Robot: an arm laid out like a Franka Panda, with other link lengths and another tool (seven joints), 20 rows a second.
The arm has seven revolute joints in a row. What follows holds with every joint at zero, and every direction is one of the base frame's.
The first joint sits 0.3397 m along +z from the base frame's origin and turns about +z.
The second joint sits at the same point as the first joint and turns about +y.
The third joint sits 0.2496 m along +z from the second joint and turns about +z.
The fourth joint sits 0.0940 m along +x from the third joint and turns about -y.
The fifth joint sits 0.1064 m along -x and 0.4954 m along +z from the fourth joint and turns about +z.
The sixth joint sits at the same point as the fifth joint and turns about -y.
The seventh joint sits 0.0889 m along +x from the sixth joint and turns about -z.
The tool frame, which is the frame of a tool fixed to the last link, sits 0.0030 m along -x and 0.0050 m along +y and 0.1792 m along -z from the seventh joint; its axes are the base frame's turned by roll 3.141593, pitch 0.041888 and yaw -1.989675 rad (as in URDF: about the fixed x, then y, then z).
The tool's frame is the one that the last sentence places.
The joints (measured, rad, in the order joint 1, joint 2, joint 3, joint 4, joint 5, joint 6, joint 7), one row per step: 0.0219 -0.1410 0.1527 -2.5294 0.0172 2.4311 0.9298; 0.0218 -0.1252 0.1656 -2.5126 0.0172 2.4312 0.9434; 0.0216 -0.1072 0.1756 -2.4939 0.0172 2.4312 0.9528; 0.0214 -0.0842 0.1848 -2.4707 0.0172 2.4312 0.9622; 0.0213 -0.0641 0.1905 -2.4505 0.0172 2.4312 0.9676; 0.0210 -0.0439 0.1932 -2.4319 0.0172 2.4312 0.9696; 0.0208 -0.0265 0.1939 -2.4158 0.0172 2.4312 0.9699; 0.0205 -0.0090 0.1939 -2.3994 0.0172 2.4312 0.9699; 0.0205 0.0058 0.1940 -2.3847 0.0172 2.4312 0.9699; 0.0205 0.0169 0.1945 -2.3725 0.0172 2.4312 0.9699
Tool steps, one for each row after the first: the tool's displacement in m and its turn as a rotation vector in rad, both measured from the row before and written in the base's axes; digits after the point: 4 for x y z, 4 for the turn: 0.0032 0.0083 -0.0005 0.0015 -0.0009 -0.0005; 0.0038 0.0070 -0.0008 0.0024 -0.0004 0.0007; 0.0047 0.0072 -0.0014 0.0037 0.0003 0.0000; 0.0043 0.0051 -0.0013 0.0036 0.0004 0.0005; 0.0039 0.0032 -0.0022 0.0034 0.0020 0.0006; 0.0035 0.0019 -0.0019 0.0030 0.0017 0.0003; 0.0037 0.0014 -0.0019 0.0031 0.0015 -0.0002; 0.0035 0.0015 -0.0013 0.0028 0.0004 0.0001; 0.0031 0.0014 -0.0004 0.0024 -0.0008 0.0005
